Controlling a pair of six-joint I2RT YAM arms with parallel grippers.
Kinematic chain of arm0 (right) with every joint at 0, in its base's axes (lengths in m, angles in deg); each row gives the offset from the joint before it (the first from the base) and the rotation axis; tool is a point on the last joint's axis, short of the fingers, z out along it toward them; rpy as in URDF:
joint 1: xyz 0 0 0.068 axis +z
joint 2: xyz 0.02 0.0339 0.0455 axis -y
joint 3: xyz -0.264 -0.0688 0 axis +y
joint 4: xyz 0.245 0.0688 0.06 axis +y
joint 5: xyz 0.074 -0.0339 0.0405 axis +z
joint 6: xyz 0.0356 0 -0.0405 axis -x
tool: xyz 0 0 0 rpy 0 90 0
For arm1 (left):
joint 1: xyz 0 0 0.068 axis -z
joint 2: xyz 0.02 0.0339 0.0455 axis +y
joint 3: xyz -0.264 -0.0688 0 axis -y
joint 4: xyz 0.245 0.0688 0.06 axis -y
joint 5: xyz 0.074 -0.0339 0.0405 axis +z
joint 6: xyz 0.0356 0 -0.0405 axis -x
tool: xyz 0 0 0 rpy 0 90 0
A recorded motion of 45 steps. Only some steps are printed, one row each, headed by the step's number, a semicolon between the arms.
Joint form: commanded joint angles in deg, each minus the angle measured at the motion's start. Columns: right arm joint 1, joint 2, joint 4, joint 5, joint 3, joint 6; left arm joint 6, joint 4, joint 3, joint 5, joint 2, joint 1.
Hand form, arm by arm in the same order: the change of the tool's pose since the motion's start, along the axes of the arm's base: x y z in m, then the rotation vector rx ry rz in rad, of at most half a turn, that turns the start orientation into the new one. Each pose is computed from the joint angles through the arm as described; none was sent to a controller.
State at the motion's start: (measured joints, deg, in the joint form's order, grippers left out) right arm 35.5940 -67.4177 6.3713 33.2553 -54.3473 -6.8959; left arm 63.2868 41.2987 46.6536 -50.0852 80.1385 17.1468
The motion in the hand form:
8: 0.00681 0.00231 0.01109 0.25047 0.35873 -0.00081; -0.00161 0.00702 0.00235 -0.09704 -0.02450 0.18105
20: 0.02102 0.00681 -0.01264 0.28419 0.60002 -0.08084; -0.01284 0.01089 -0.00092 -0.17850 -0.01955 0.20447
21: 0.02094 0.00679 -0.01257 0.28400 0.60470 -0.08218; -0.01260 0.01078 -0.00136 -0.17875 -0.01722 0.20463
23: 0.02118 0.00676 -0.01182 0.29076 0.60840 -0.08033; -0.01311 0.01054 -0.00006 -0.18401 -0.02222 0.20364
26: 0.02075 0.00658 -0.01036 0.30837 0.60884 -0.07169; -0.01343 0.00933 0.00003 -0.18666 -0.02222 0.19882
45: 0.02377 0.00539 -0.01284 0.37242 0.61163 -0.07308; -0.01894 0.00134 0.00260 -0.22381 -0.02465 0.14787
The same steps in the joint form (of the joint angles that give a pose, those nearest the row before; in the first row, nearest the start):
8: -1.20 -1.21 -9.86 7.45 0.21 -28.12; 4.12 7.81 -2.69 10.84 -0.76 -0.27
20: -2.04 -5.02 -12.34 7.25 1.94 -40.45; 9.05 14.73 -6.55 13.47 -2.18 -0.11
21: -2.03 -5.01 -12.16 7.25 1.88 -40.65; 9.12 14.76 -6.56 13.49 -2.09 -0.10
23: -2.08 -5.02 -12.59 7.41 1.88 -41.20; 9.30 15.11 -6.51 13.59 -2.18 -0.01
26: -2.10 -4.84 -14.09 7.79 2.20 -42.27; 9.46 15.36 -6.50 13.61 -2.09 0.23
45: -2.61 -5.22 -20.89 7.70 4.25 -46.28; 11.99 18.64 -6.87 13.17 -1.93 2.02

